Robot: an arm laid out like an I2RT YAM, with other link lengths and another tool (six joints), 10 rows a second.
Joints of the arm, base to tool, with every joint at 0 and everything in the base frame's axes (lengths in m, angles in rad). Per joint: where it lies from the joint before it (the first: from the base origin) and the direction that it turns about. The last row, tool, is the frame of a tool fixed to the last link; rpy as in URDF.
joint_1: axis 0 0 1 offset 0 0 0.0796
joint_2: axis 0 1 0 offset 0.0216 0.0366 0.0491
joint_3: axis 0 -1 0 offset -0.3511 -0.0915 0
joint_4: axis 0 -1 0 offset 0.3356 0.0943 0.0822
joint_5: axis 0 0 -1 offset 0.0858 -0.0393 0.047
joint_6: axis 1 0 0 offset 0.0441 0 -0.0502
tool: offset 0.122 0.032 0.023 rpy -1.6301 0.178 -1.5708
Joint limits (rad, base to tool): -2.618..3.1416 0..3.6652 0..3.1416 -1.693..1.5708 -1.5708..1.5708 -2.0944..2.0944
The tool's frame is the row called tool.
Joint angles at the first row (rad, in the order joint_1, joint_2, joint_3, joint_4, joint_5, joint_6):
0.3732, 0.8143, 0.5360, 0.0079, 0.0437, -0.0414
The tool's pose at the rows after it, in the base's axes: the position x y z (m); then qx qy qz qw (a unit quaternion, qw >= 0):
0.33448 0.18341 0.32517 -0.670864 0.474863 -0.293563 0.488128
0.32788 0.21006 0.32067 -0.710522 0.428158 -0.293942 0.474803
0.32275 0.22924 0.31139 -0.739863 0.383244 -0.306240 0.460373
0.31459 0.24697 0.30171 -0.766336 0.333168 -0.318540 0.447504
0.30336 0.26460 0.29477 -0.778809 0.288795 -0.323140 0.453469
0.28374 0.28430 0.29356 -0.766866 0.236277 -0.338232 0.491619
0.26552 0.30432 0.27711 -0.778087 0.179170 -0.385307 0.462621
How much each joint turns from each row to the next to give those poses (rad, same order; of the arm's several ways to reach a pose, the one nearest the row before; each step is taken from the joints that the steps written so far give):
0.0403, 0.0320, 0.0478, -0.0451, -0.0392, -0.0622
0.0660, 0.0395, 0.0277, -0.0151, -0.0002, -0.0847
0.0511, 0.0314, 0.0037, 0.0142, 0.0126, -0.0903
0.0485, 0.0231, -0.0024, 0.0158, 0.0056, -0.0949
0.0467, 0.0116, -0.0218, 0.0508, -0.0104, -0.0586
0.0641, -0.0127, -0.0732, 0.1575, -0.0098, -0.0443
0.1190, 0.0144, -0.0311, 0.0534, 0.1258, -0.1333

